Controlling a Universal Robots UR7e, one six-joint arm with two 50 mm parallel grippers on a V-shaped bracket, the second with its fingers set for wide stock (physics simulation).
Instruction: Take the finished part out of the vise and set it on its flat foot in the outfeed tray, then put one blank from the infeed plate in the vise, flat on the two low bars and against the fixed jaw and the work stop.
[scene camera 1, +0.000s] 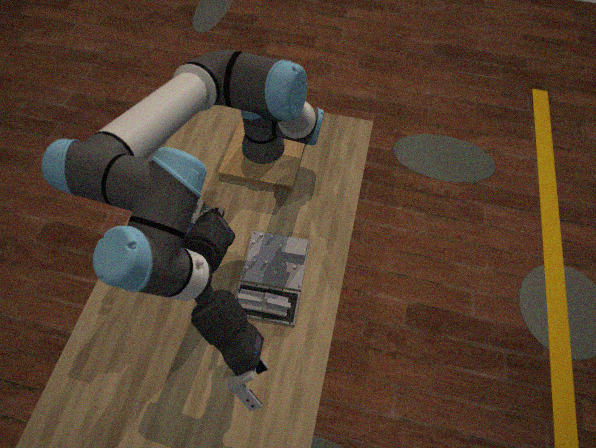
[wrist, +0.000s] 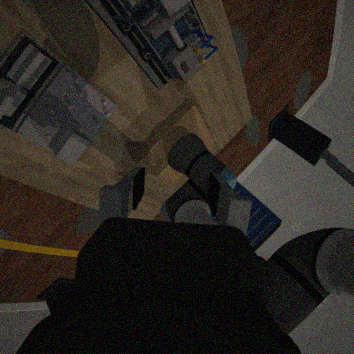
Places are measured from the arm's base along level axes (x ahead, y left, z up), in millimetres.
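Where they show: hand, tool point: (wrist: 175, 189); arm's base, link origin: (scene camera 1: 263, 147) (wrist: 183, 151).
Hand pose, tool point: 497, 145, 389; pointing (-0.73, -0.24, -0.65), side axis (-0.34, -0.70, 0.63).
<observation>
Things, the pixels of their top centre, and the offset from my tool point, as dx, dy, dz. Level surfaces: height alone.
- infeed plate, top centre: (wrist: 69, 118) (scene camera 1: 275, 259) -124, +67, -409
- light blank, top centre: (wrist: 72, 149) (scene camera 1: 294, 245) -174, +111, -374
- vise, top centre: (wrist: 176, 25) -52, -229, -318
- wooden table, surface height: dz -417
My camera-side gripper (wrist: 176, 191) (scene camera 1: 210, 209) stands open and empty high above the table. The other gripper, lower in the scene view, is shut on the finished part (scene camera 1: 247, 397), a light grey angled piece with two dark holes, held in the air over the table's front. The infeed plate (scene camera 1: 252, 277) (wrist: 50, 107) is grey with small pegs; a light blank (scene camera 1: 296, 246) (wrist: 72, 149) stands at its corner. The outfeed tray (scene camera 1: 297, 305) (wrist: 41, 86) is dark-framed and has light bars inside. The vise (wrist: 175, 37) shows at the top of the wrist view; the arm hides it in the scene view.
The wooden table (scene camera 1: 337, 200) carries the robot's base board (scene camera 1: 255, 175) at the back. Blue fittings (wrist: 207, 45) stick up beside the vise. A blue ribbed panel (wrist: 262, 220) and a black box on a pole (wrist: 299, 138) show beyond the arm.
</observation>
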